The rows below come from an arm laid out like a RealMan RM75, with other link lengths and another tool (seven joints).
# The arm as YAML. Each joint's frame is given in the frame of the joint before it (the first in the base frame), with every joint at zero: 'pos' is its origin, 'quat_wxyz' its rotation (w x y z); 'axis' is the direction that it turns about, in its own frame. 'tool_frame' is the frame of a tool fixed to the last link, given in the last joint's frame.
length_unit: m
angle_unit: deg
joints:
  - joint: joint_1
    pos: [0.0, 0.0, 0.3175]
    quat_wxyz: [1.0, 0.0, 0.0, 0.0]
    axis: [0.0, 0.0, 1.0]
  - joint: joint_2
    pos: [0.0, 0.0, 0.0]
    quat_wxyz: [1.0, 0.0, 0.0, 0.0]
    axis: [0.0, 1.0, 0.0]
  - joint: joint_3
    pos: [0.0, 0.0, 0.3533]
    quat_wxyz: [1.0, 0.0, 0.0, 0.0]
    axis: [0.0, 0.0, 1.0]
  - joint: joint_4
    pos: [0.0, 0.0, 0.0]
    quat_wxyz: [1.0, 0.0, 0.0, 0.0]
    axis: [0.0, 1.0, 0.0]
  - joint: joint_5
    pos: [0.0, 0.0, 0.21]
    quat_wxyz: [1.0, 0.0, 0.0, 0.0]
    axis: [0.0, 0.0, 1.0]
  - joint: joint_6
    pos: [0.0, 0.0, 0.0]
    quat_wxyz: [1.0, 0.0, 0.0, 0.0]
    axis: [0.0, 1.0, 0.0]
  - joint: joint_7
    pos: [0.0, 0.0, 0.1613]
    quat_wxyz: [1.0, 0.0, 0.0, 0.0]
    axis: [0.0, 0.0, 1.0]
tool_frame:
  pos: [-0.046, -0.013, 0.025]
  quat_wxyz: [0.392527, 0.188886, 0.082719, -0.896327]
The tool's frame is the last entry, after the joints.
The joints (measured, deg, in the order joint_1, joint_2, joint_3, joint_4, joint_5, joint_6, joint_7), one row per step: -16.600 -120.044 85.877 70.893 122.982 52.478 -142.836; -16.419 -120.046 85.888 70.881 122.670 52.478 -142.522; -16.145 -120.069 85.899 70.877 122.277 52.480 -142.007; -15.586 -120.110 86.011 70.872 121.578 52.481 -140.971; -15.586 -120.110 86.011 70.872 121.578 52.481 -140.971; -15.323 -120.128 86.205 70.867 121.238 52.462 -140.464; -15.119 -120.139 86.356 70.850 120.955 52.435 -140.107; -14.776 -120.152 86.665 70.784 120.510 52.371 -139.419; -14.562 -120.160 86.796 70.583 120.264 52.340 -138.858; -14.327 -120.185 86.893 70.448 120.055 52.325 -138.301
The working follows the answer.
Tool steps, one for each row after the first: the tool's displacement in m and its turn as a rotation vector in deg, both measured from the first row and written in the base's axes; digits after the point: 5 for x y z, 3 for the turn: -0.00045 -0.00099 -0.00022 -0.024 -0.145 -0.049; -0.00120 -0.00245 -0.00058 -0.058 -0.287 -0.174; -0.00285 -0.00563 -0.00149 -0.190 -0.456 -0.476; -0.00285 -0.00563 -0.00149 -0.190 -0.456 -0.476; -0.00338 -0.00738 -0.00243 -0.348 -0.503 -0.702; -0.00378 -0.00875 -0.00318 -0.460 -0.574 -0.833; -0.00470 -0.01117 -0.00462 -0.697 -0.598 -1.127; -0.00623 -0.01292 -0.00559 -0.888 -0.519 -1.257; -0.00763 -0.01463 -0.00640 -1.040 -0.437 -1.407
Tool pose at each row, in the base's axes (x y z in m, rotation vector in deg; rounded; the steps above come from the unrounded poses): -0.35035 0.36738 -0.05296 17.124 -148.731 -40.533; -0.35080 0.36639 -0.05318 17.117 -148.891 -40.522; -0.35155 0.36493 -0.05354 17.006 -149.075 -40.524; -0.35320 0.36175 -0.05445 16.652 -149.369 -40.459; -0.35320 0.36175 -0.05445 16.652 -149.369 -40.459; -0.35373 0.36000 -0.05539 16.333 -149.529 -40.329; -0.35414 0.35863 -0.05614 16.160 -149.669 -40.228; -0.35505 0.35621 -0.05758 15.719 -149.850 -40.016; -0.35658 0.35446 -0.05855 15.460 -149.869 -39.805; -0.35799 0.35275 -0.05935 15.186 -149.879 -39.654

